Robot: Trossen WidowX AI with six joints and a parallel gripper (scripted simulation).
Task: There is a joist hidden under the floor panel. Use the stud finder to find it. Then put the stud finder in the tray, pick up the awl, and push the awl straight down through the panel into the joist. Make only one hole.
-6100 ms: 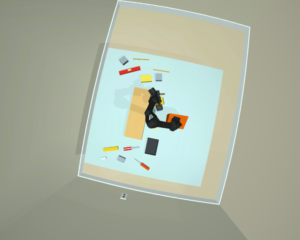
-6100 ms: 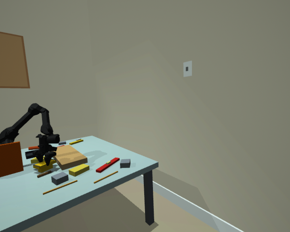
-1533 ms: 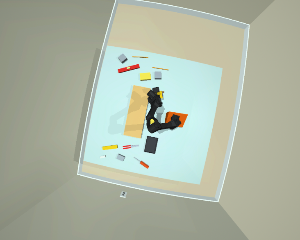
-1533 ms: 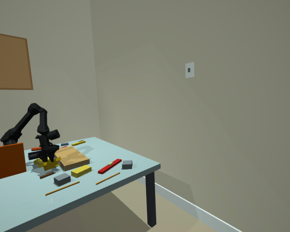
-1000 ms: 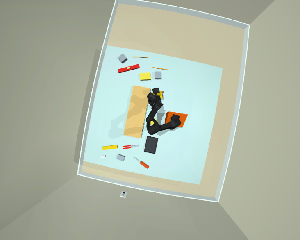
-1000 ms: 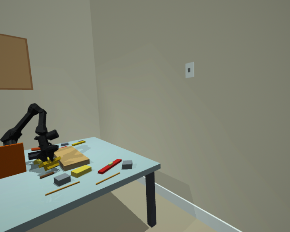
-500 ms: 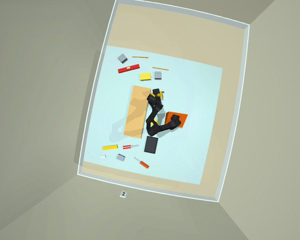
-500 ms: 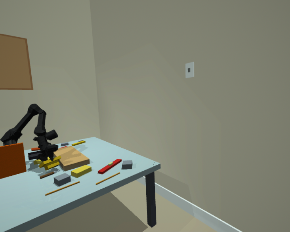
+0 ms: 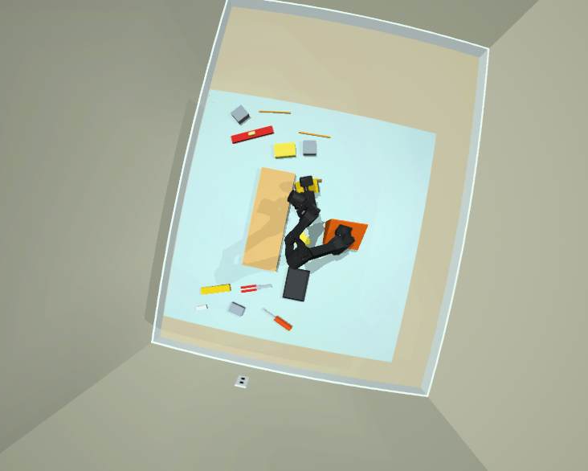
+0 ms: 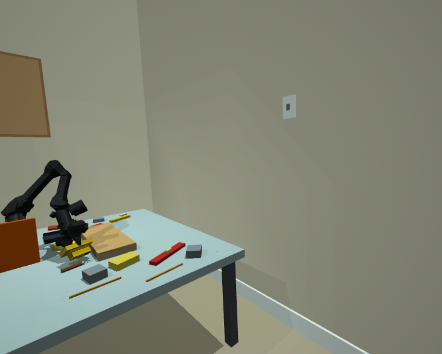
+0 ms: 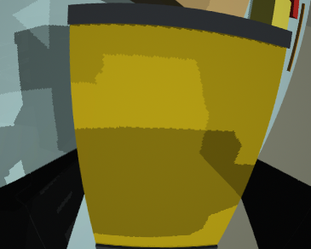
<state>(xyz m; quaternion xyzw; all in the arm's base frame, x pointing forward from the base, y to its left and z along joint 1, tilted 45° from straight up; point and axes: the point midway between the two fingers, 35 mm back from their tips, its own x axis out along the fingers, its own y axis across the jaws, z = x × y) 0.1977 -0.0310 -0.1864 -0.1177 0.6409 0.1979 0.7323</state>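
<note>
My gripper tip is 10 mm short of the awl, 40 mm to the left of it and 60 mm above it. The rest, counted from my gripper tip: red level (360 mm ahead, 210 mm to the right, 50 mm below); dark tray (80 mm behind, 500 mm to the left, 50 mm below); yellow stud finder (20 mm ahead, 10 mm to the right, 20 mm below).
</note>
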